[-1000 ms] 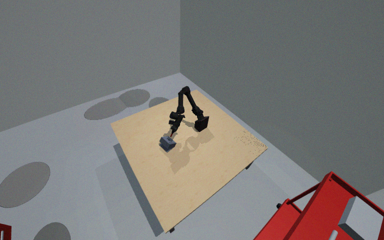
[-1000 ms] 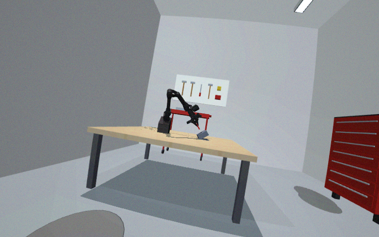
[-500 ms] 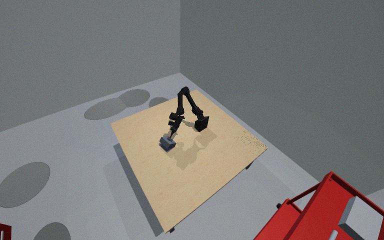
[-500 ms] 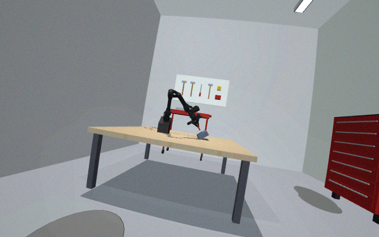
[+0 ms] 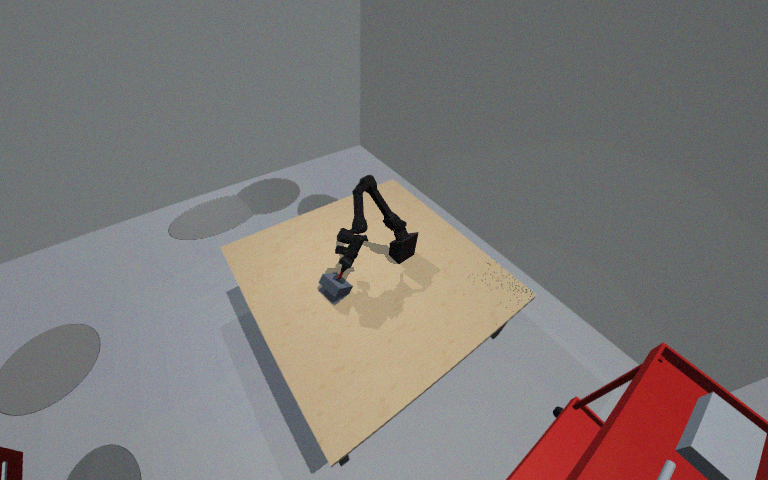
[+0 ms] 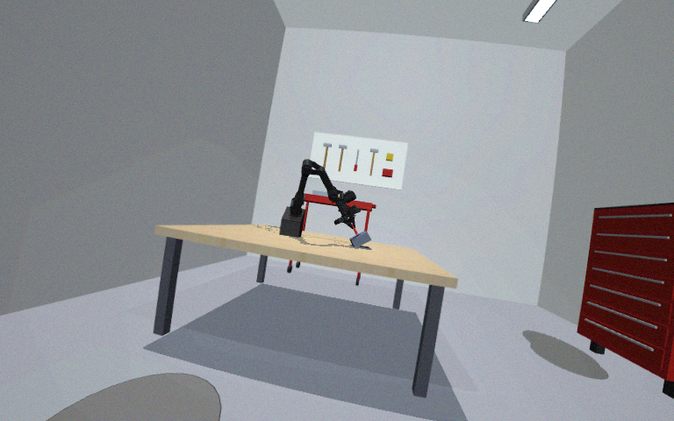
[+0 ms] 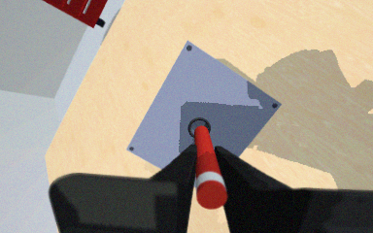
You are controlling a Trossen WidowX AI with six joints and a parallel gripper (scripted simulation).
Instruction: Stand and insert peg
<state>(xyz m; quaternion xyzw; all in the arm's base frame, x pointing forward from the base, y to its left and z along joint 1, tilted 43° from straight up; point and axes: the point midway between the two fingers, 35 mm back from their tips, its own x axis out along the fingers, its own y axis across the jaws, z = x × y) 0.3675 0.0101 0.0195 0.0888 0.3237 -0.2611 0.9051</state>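
My gripper tip is 60 mm above the grey sloped panel, 50 mm short of it and 10 mm to the right of it. From my gripper tip the other things lie so: red peg (10 mm behind, 10 mm above).
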